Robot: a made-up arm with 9 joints. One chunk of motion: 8 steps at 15 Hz.
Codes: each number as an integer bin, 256 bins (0 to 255) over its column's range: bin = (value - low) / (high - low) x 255, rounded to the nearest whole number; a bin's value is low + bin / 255 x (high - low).
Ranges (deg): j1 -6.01..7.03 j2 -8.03..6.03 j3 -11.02..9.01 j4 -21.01..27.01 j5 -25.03..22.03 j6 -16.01..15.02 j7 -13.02..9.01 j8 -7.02..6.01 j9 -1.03..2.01
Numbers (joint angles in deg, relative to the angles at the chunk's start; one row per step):
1: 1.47 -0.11 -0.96 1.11 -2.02 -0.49 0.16 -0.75 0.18
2: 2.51 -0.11 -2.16 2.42 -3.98 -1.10 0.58 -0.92 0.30
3: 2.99 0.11 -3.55 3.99 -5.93 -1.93 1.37 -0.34 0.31
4: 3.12 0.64 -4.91 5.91 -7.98 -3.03 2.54 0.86 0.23
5: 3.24 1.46 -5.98 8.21 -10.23 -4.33 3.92 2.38 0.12
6: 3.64 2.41 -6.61 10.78 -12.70 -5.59 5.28 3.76 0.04
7: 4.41 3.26 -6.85 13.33 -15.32 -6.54 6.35 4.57 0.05
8: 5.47 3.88 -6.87 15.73 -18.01 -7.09 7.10 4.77 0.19
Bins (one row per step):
1: 146 144 128 117 125 128 153 123 101
2: 167 144 113 124 114 123 157 119 112
3: 176 148 95 133 103 116 167 131 112
4: 179 157 78 143 92 107 180 154 106
5: 181 172 64 155 80 96 196 184 96
6: 189 189 56 169 67 86 212 211 90
7: 204 205 53 182 53 78 224 227 91
8: 224 216 53 195 38 73 233 231 102

